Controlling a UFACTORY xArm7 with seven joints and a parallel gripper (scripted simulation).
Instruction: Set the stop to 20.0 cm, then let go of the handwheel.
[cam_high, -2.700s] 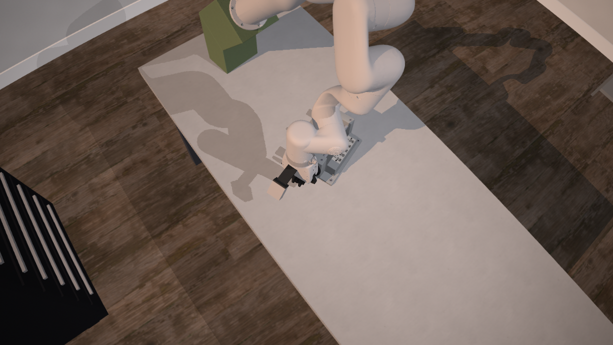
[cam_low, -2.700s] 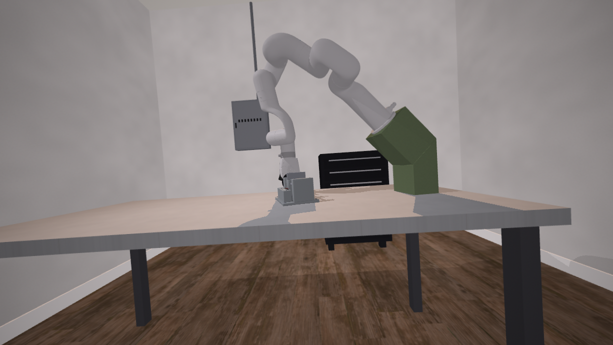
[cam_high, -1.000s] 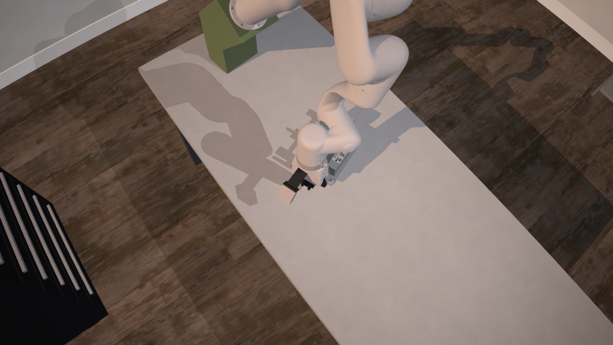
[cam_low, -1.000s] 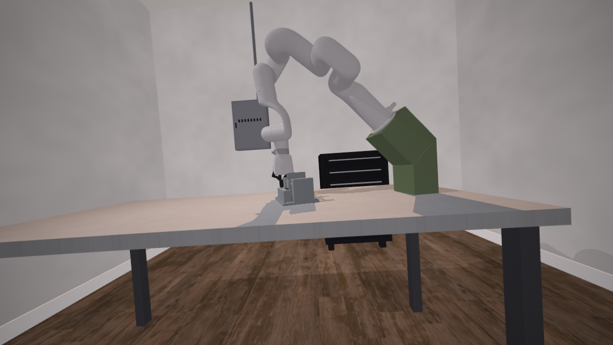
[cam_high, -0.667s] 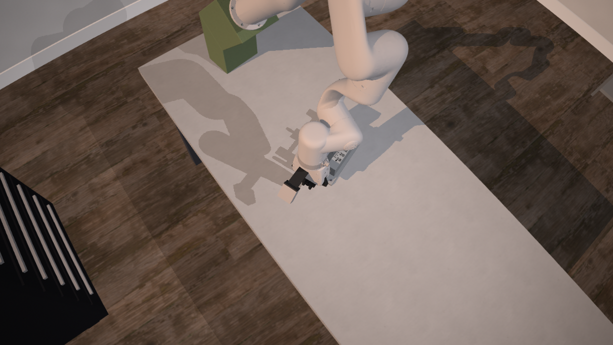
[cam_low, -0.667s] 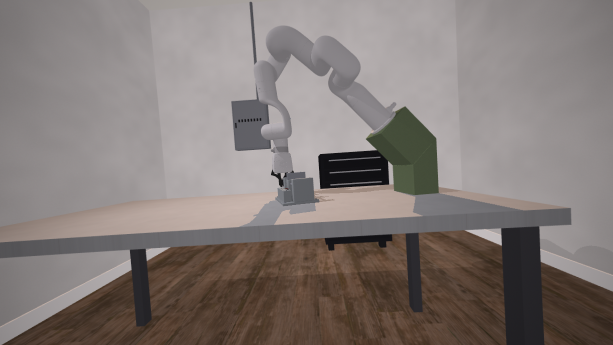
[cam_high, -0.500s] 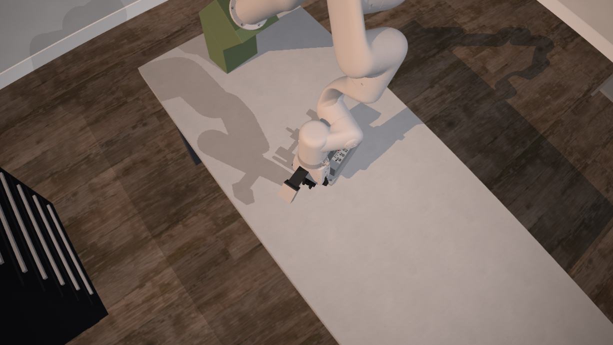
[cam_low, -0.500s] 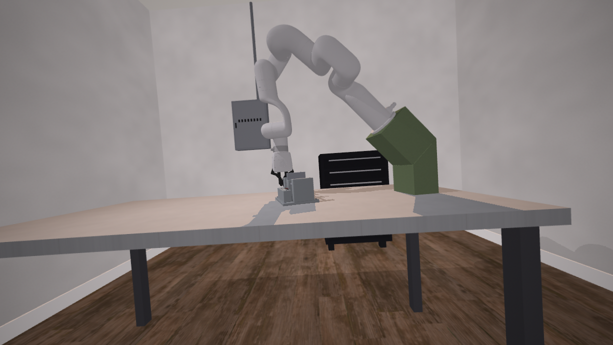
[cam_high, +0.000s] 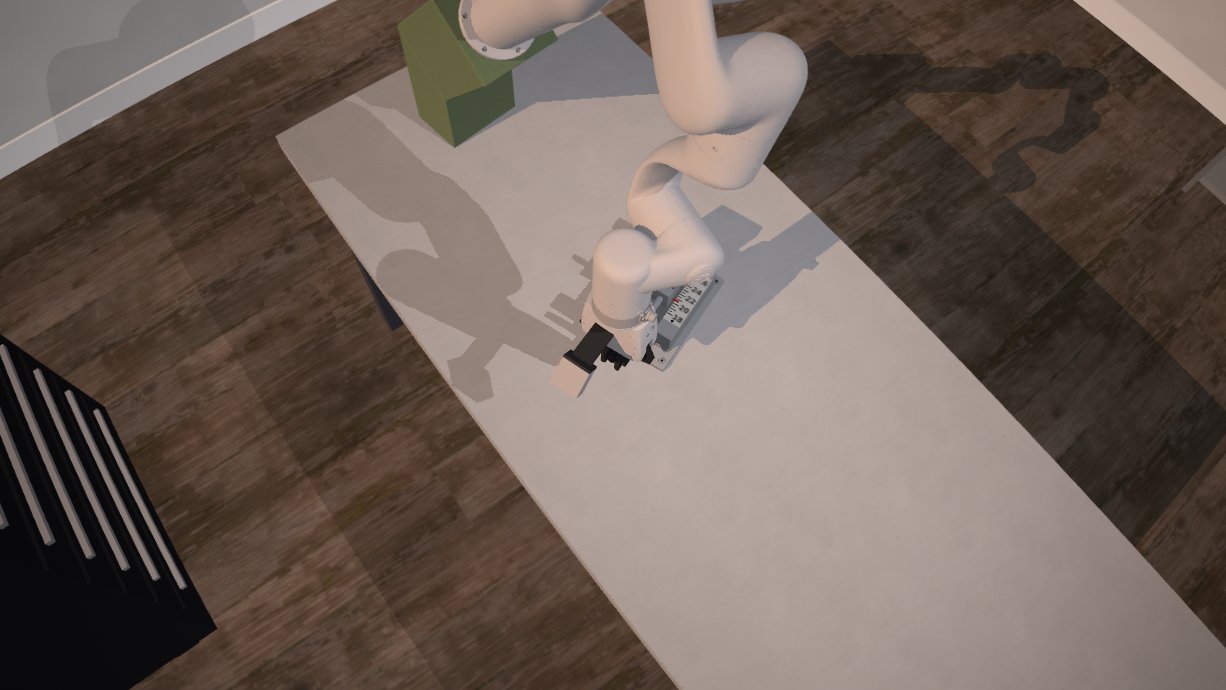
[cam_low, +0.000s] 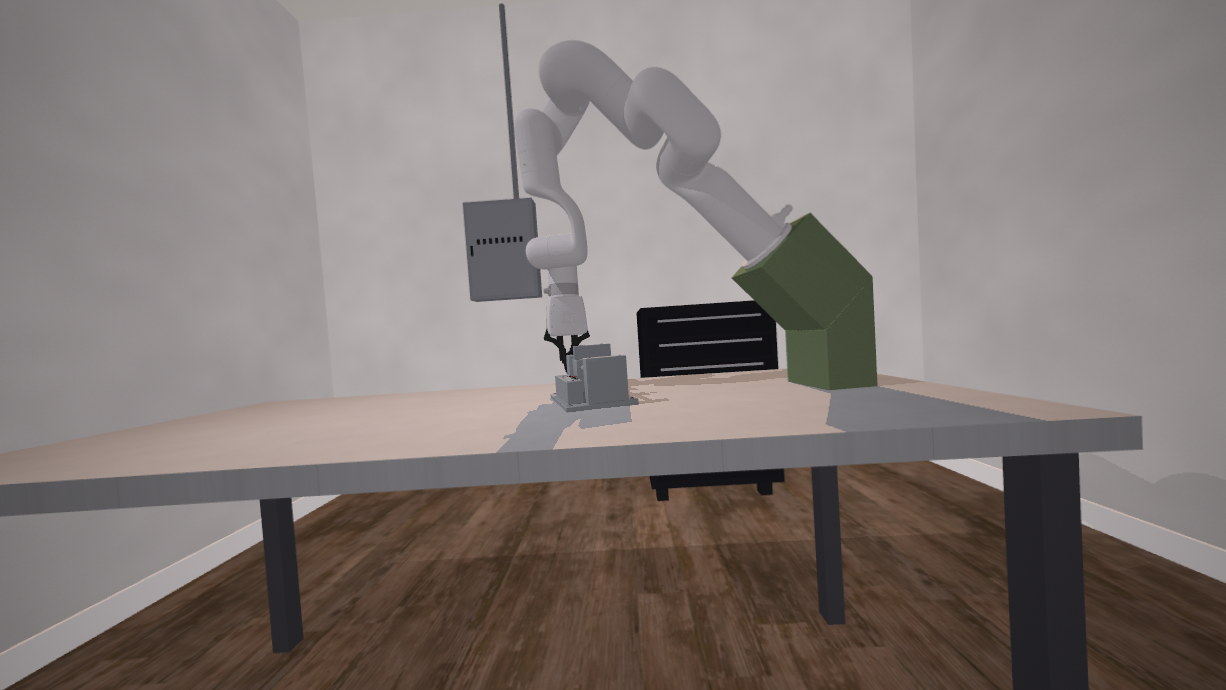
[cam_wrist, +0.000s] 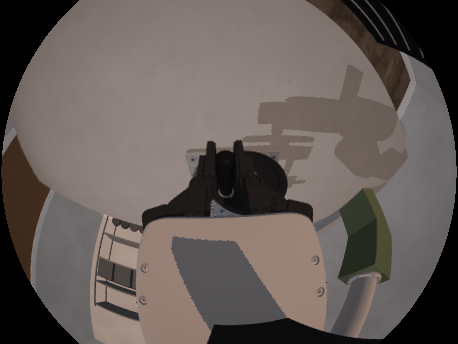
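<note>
The black handwheel is 2 cm to the left of my hand, 1 cm below it and 1 cm behind it. From my hand the other things lie so: handwheel knob (1 cm to the left); then grey stop block (14 cm to the left, 5 cm behind, 1 cm below).
</note>
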